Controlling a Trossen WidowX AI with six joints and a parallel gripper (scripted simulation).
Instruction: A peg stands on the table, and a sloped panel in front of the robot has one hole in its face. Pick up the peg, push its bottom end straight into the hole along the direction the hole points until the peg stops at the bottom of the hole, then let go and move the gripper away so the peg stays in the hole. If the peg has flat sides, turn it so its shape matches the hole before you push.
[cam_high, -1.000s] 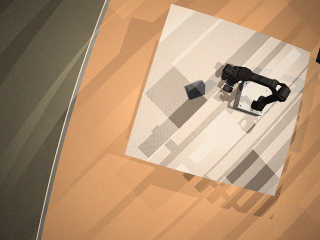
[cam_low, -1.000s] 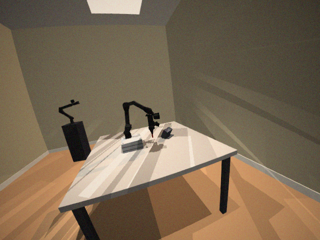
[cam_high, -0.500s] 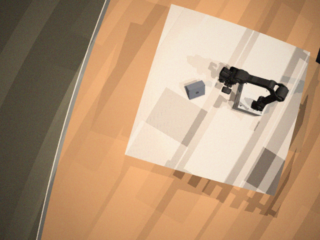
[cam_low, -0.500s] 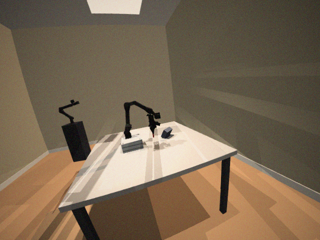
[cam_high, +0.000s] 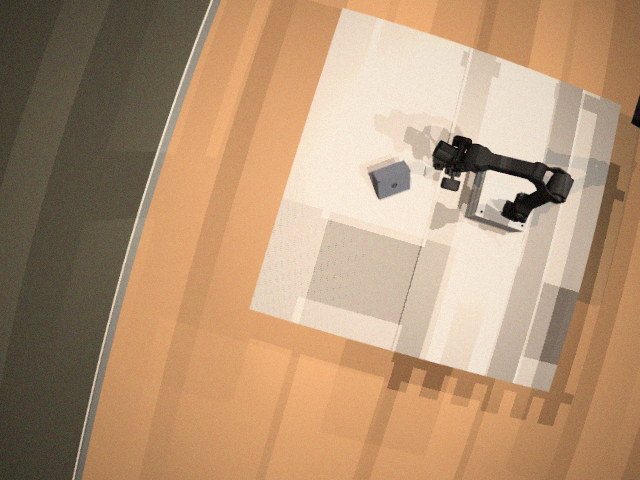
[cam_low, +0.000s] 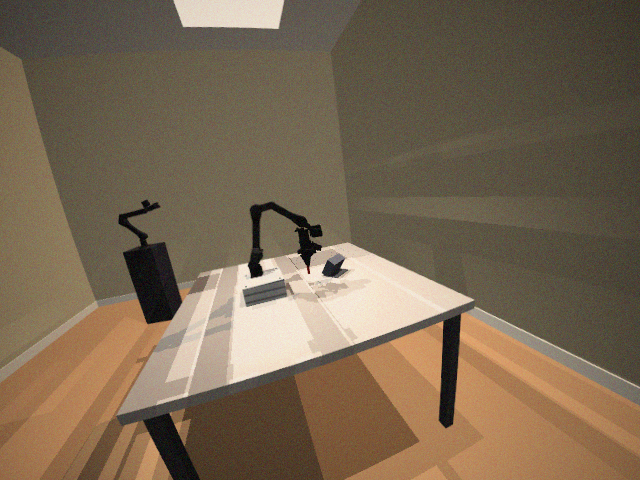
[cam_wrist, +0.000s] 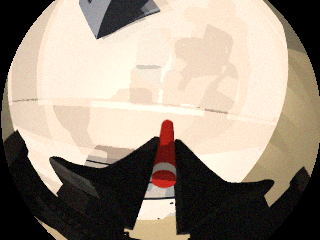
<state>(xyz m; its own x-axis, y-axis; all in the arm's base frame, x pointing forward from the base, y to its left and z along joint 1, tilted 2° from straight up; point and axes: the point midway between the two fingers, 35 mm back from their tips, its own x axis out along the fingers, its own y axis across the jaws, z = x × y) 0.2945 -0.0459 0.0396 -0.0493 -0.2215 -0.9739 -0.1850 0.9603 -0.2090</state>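
Now: the grey sloped panel 17 cm ahead of my gripper tip, 13 cm to the left of it and 7 cm below it. The rest, counted from my gripper tip: red peg: 2 cm above.
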